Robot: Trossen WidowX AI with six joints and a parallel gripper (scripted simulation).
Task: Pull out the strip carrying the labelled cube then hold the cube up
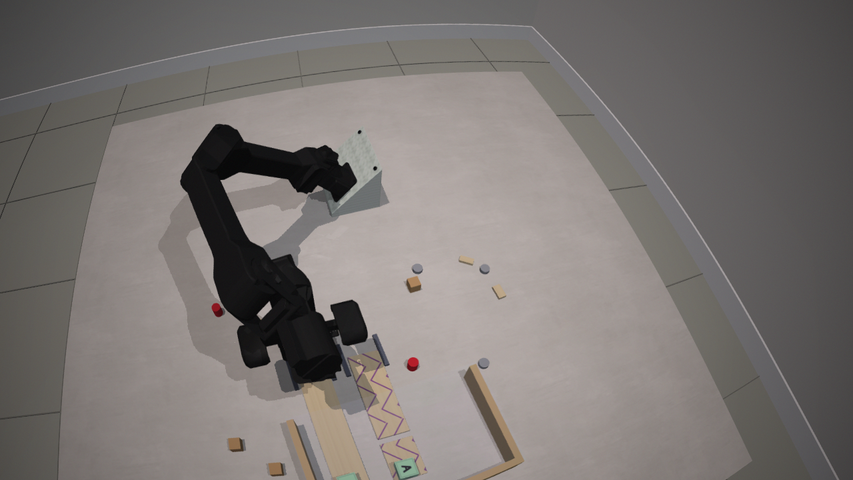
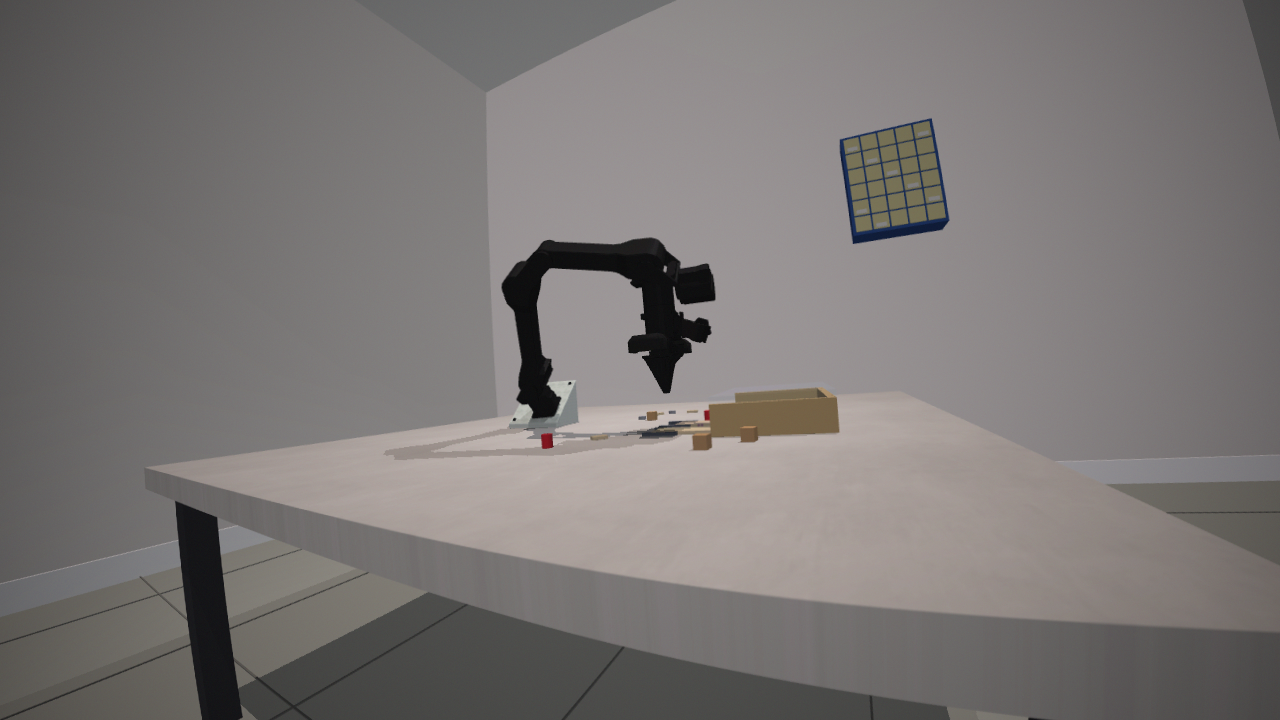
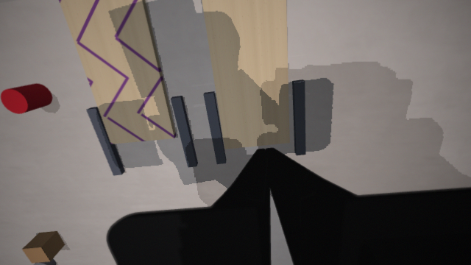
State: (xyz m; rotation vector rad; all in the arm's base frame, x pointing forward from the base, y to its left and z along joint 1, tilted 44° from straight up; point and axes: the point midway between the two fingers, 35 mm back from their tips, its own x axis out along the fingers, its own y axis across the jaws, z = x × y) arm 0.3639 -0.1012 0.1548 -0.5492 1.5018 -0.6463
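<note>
My gripper tip is 10 cm short of the wooden strip and 7 cm above it.
</note>
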